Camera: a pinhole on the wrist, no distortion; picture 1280 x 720 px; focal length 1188.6 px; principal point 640.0 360.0 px. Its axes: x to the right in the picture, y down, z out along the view. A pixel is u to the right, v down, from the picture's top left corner.
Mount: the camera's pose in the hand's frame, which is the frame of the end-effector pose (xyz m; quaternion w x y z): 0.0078 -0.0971 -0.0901 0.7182 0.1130 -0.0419 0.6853
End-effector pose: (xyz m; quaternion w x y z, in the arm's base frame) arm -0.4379 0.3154 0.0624 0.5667 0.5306 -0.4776 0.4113
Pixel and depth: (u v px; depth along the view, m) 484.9 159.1 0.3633
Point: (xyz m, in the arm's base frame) -0.2238 0.0445 0.1090
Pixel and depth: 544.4 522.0 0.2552
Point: -0.2878 0.1426 0.0198
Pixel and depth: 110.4 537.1 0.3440
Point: -0.1529 0.0695 -0.0275
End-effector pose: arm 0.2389 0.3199 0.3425 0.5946 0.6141 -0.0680 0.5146
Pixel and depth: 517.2 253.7 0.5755
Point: 0.7350 0.0980 0.3405
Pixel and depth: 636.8 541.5 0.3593
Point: 0.5004 0.1513 0.2804
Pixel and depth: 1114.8 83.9 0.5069
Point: 0.5733 0.0750 0.5664
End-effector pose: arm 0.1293 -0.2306 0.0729 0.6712 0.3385 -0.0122 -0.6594
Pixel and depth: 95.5 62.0 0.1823
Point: -0.0849 -0.2957 -0.0095
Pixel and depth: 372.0 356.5 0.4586
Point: -0.2806 -0.3887 0.1687
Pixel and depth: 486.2 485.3 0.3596
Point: -0.1806 -0.3211 0.1636
